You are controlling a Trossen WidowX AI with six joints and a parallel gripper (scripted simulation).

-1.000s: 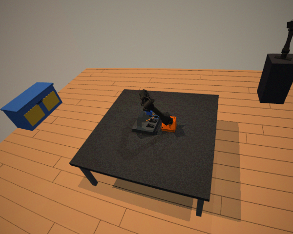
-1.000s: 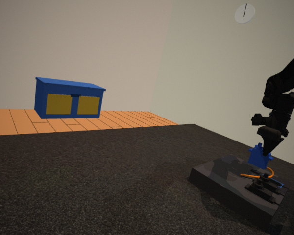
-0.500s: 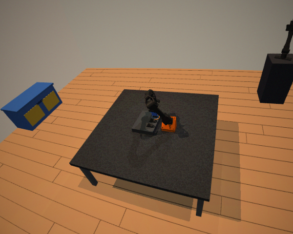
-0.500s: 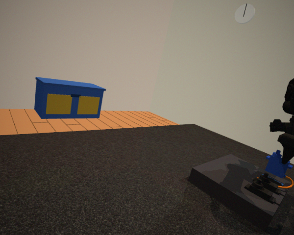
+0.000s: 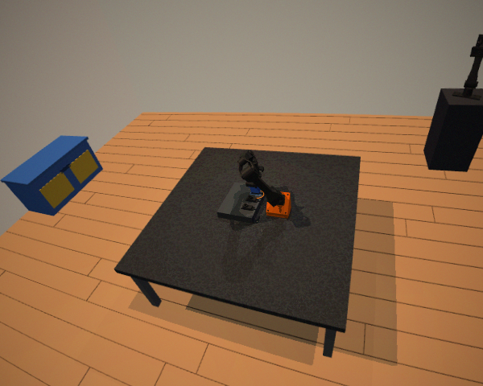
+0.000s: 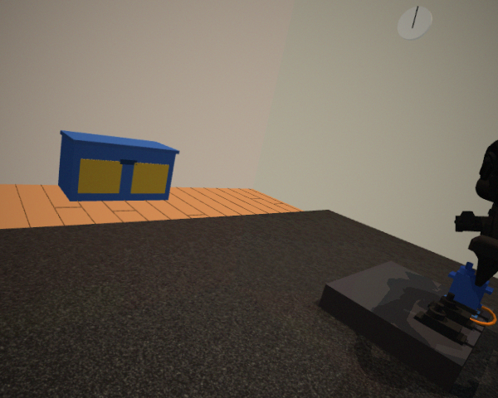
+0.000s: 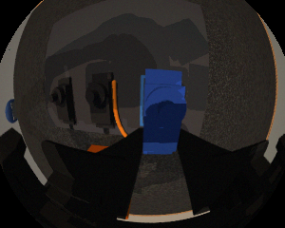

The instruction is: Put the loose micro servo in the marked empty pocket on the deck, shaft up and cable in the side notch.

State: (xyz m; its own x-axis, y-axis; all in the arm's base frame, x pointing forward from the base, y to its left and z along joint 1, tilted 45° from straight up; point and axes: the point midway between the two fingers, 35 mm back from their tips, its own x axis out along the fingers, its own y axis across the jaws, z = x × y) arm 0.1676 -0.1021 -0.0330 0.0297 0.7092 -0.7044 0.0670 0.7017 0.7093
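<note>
Now: gripper tip 130 mm short of the dark deck, 80 mm above it and 70 mm to the right of it.
</note>
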